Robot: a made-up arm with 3 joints.
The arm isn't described. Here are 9 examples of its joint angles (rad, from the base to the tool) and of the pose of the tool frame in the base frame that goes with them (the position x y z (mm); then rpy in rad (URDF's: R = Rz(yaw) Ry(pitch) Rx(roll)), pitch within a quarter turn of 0, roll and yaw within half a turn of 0).
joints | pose
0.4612 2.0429 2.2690 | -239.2 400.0 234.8 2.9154 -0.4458 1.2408
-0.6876 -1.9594 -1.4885 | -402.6 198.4 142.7 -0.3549 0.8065 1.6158
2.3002 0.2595 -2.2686 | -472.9 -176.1 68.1 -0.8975 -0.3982 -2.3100
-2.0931 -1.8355 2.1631 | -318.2 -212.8 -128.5 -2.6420 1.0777 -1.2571
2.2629 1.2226 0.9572 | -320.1 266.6 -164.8 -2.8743 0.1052 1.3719
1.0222 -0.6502 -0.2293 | -174.4 268.2 -32.8 -1.0490 0.6707 0.1454
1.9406 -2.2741 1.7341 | -289.0 349.2 -18.0 0.6704 0.2434 1.4622
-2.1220 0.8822 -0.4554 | -193.8 -42.6 8.6 2.5224 0.3687 0.9125
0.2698 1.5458 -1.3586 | -340.2 -24.4 28.0 -0.0144 1.0888 -1.5594
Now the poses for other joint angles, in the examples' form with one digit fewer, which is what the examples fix.
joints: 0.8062 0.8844 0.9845
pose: -307 326 335 -1.748 -1.088 0.716
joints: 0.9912 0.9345 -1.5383
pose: -308 -56 2 -0.624 0.553 -1.548
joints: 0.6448 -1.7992 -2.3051
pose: -345 -77 55 3.002 0.202 -1.415
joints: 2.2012 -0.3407 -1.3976
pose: -272 -168 48 -2.020 -0.563 -1.377
